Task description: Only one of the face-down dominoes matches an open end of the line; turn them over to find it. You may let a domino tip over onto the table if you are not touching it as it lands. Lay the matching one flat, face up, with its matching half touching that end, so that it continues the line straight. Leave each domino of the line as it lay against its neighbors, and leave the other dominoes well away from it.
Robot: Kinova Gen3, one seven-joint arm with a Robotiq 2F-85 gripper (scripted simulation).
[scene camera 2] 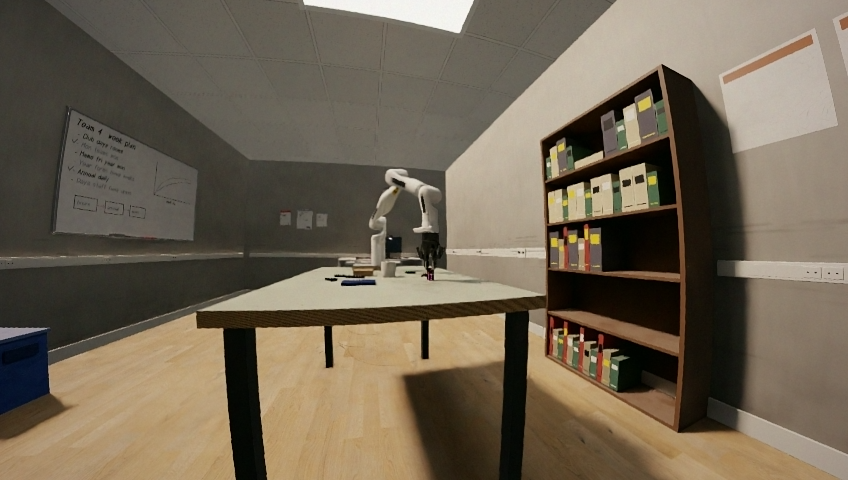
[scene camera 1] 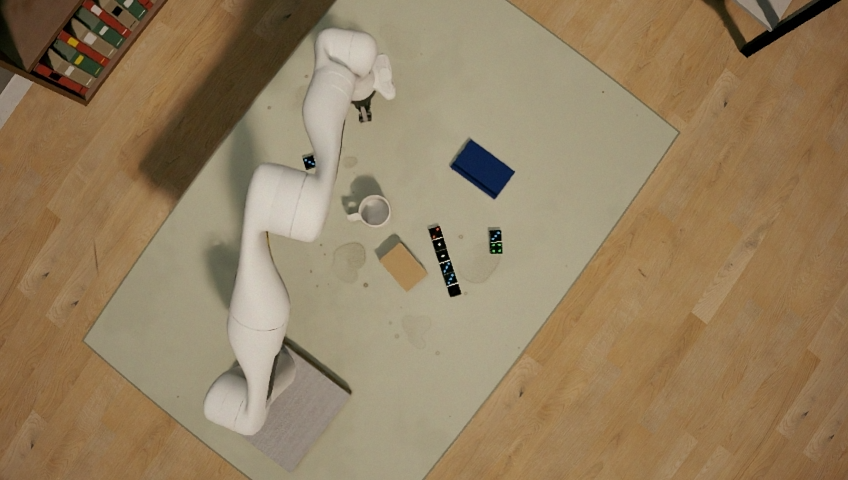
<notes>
I see a brown cardboard box (scene camera 1: 404, 268).
</notes>
